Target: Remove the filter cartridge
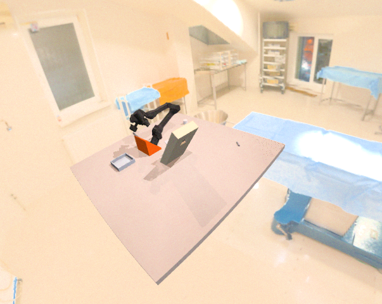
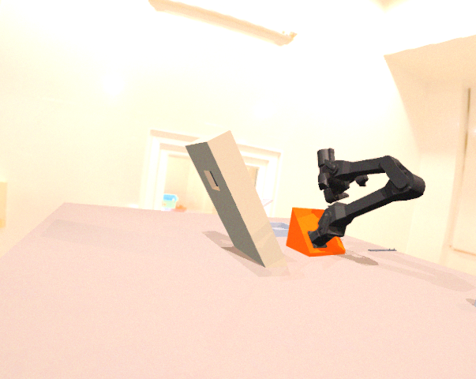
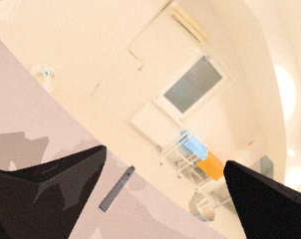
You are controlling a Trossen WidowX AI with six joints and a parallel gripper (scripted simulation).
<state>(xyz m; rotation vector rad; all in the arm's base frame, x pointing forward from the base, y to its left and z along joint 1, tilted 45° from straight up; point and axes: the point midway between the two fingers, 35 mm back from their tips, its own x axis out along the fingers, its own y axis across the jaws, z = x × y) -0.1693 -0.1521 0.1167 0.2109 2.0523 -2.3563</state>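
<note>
The white filter cartridge is 57 cm ahead of my gripper tip, 3 cm to the left of it and 1 cm below it. The rest, counted from my gripper tip: service panel (52 cm ahead, 3 cm to the left, 8 cm below); then blue-grey tray (16 cm ahead, 26 cm to the right, 22 cm below); then dark item (73 cm ahead, 46 cm to the left, 23 cm below).
</note>
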